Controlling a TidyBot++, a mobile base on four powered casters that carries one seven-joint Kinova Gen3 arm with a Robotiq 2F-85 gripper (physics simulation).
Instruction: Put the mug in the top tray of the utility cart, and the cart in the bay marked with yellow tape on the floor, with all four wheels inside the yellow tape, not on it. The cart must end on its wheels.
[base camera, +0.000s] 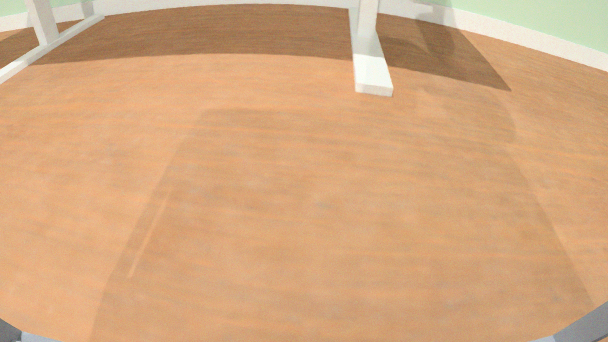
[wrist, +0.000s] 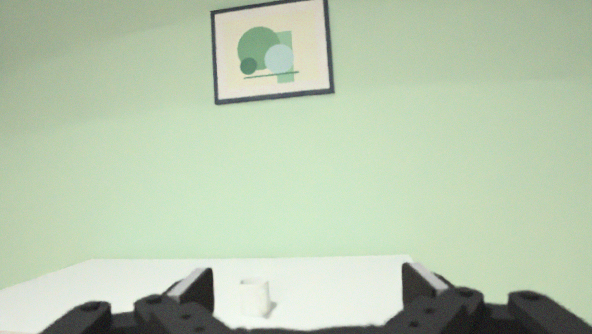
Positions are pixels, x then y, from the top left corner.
Scene:
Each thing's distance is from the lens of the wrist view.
my gripper (wrist: 307, 287): 16 cm
white table (wrist: 351, 287): 113 cm

